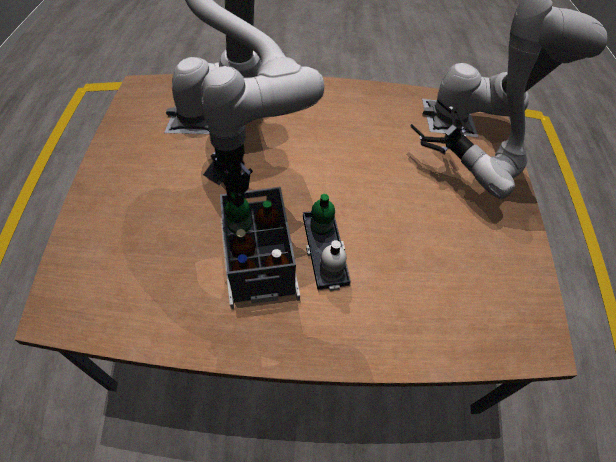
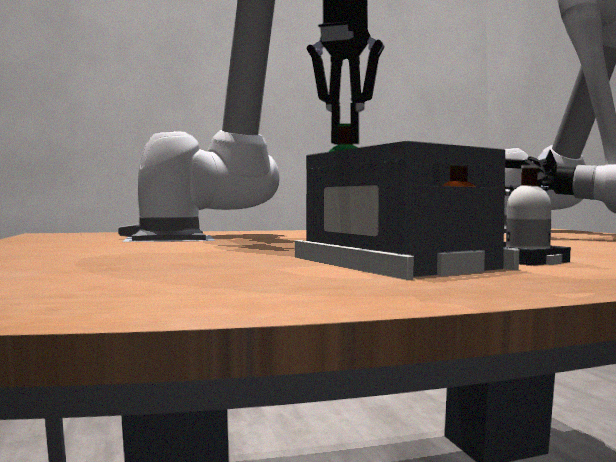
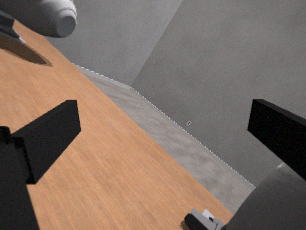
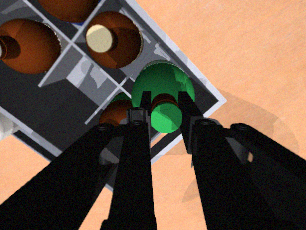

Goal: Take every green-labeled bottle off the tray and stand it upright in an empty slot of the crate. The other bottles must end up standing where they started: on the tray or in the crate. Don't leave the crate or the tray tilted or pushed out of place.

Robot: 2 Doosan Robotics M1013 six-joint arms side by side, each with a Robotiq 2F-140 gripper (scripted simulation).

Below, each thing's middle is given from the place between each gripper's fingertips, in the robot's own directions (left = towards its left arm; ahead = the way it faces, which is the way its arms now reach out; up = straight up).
I see my right gripper 80 mm short of the crate [image 2: 390, 197], 60 mm to the right of it and 140 mm above it. Also, from my right hand: tray [image 1: 317, 243] 50 mm ahead, 270 mm to the left, 210 mm below.
I see the tray 47 cm ahead of my left hand, 40 cm to the right of it and 16 cm below it. The rest, counted from my left hand: crate (61 cm to the right, 50 cm ahead, 9 cm below).
